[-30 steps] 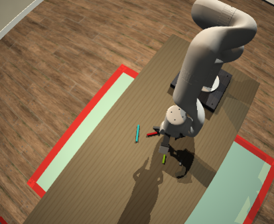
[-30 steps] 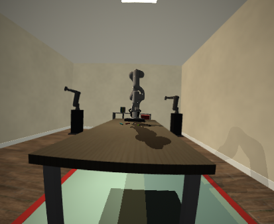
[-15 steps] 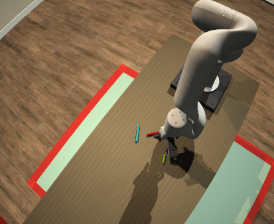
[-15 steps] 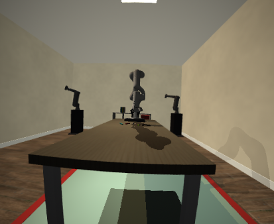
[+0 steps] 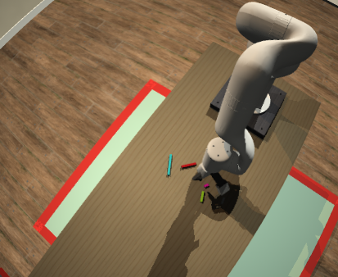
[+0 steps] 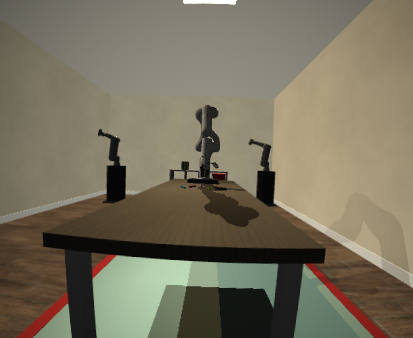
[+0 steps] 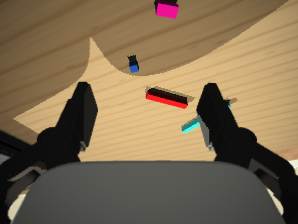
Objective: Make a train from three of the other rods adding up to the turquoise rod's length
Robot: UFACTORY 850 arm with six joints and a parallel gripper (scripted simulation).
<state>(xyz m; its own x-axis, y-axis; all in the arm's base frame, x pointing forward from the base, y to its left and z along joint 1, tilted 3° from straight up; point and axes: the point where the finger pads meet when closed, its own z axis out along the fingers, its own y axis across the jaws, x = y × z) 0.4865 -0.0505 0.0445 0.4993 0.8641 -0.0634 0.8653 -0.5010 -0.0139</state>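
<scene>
The magenta rod lies 100 mm below my hand, 40 mm ahead of it and 20 mm to the left of it. Round my hand: blue rod 100 mm below, 30 mm behind, 20 mm to the right; then red rod 100 mm to the right, 100 mm below, 20 mm behind; then lime rod 100 mm below, 90 mm ahead, 20 mm to the left.
</scene>
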